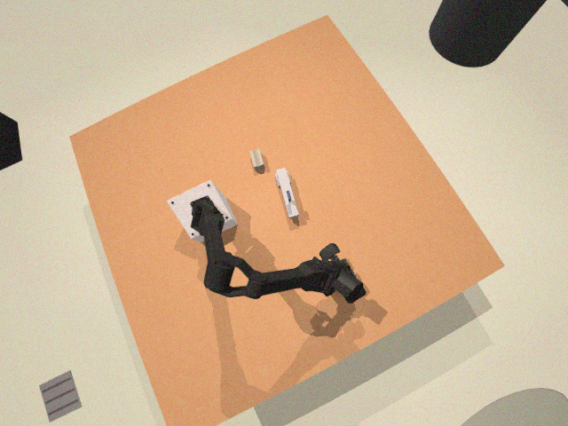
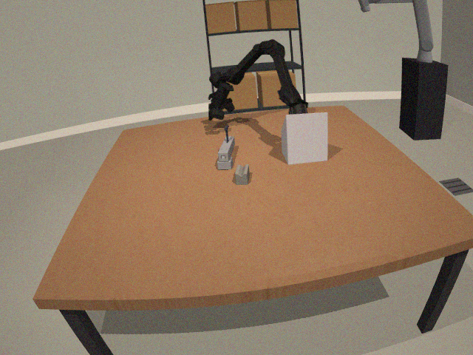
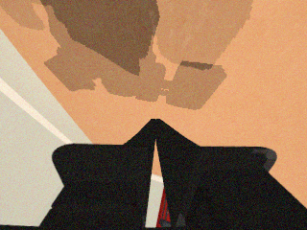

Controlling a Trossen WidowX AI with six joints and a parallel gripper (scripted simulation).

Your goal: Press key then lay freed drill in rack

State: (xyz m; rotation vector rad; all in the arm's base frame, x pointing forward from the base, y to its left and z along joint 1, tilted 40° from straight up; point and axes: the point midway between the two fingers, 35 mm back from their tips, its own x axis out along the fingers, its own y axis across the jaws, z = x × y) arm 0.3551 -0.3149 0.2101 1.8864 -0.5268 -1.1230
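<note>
Now: gripper tip 9 cm past the blue key, 32 cm to the right of it and 3 cm below it. The rest, counted from my gripper tip: drill (8 cm behind, 37 cm to the left, 1 cm below); then light grey fixture block (9 cm behind, 35 cm to the left, 2 cm below); then grey v-notched rack (14 cm behind, 53 cm to the left, 4 cm below).
</note>
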